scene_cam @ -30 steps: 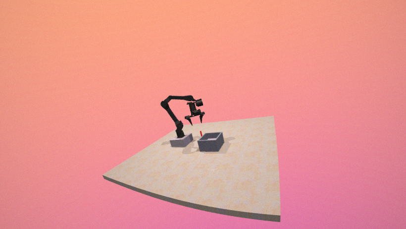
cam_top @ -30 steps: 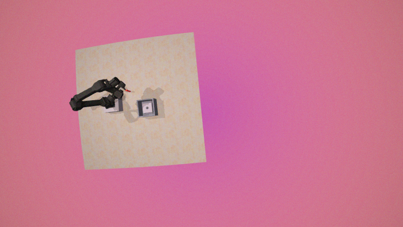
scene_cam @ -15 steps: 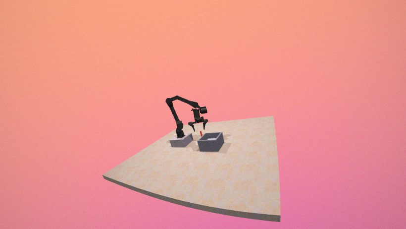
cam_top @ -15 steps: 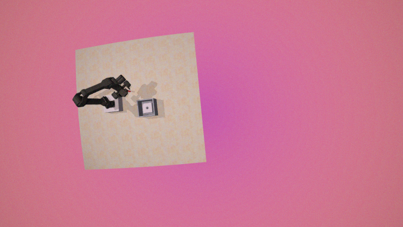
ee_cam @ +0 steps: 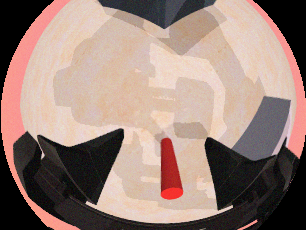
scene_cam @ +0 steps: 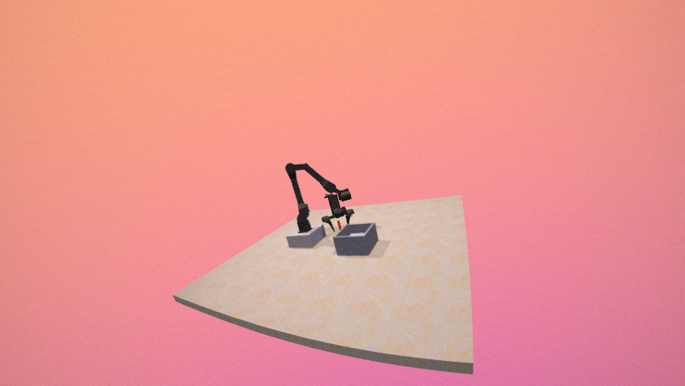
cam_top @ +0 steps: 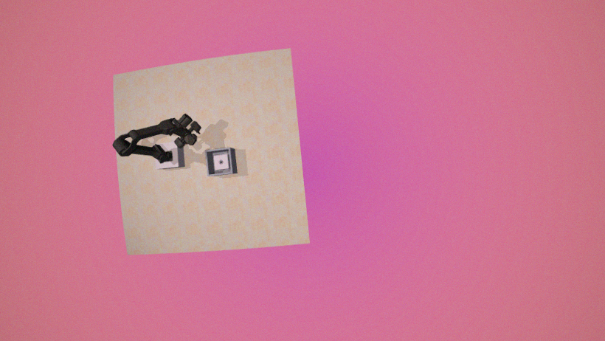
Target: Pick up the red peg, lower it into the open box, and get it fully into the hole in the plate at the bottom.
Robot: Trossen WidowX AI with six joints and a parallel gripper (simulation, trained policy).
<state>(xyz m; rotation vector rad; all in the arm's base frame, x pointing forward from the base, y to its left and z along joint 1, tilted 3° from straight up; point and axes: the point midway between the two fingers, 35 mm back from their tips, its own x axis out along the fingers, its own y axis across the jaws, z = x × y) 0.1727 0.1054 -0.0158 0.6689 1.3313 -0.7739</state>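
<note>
The red peg is 1 cm behind my gripper tip, 1 cm to the left of it and 1 cm above it. Also, from my gripper tip: grey box (17 cm ahead, 18 cm to the right).
</note>
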